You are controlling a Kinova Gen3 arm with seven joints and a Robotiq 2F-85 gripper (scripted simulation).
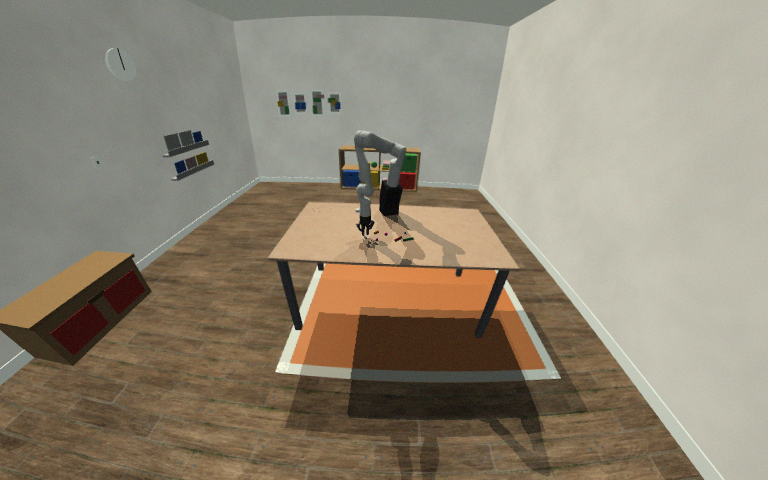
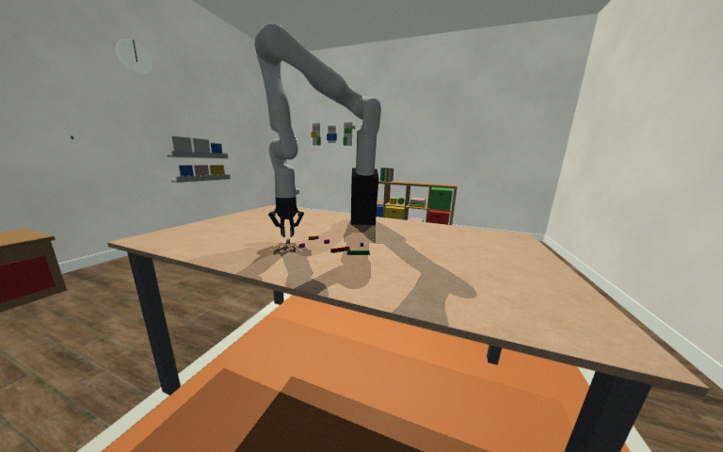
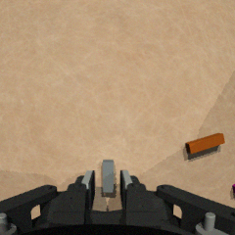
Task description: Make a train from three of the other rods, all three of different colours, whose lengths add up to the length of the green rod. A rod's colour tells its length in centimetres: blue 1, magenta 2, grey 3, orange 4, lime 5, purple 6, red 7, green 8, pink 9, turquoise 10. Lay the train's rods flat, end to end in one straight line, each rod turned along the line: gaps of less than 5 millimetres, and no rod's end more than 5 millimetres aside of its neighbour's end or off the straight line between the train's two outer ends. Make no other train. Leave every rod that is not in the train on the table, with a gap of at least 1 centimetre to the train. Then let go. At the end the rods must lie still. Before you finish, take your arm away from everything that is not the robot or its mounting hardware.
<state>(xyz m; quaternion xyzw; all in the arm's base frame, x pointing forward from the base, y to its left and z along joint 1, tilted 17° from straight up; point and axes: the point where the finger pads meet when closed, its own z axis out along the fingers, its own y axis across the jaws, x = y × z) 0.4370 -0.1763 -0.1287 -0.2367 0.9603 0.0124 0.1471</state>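
My hand is 30 mm above the grey rod. From my hand the other things lie so: red rod 230 mm to the left, 30 mm below, 10 mm ahead; blue rod 280 mm to the left, 70 mm behind, 30 mm below; orange rod 70 mm to the left, 70 mm behind, 30 mm below.
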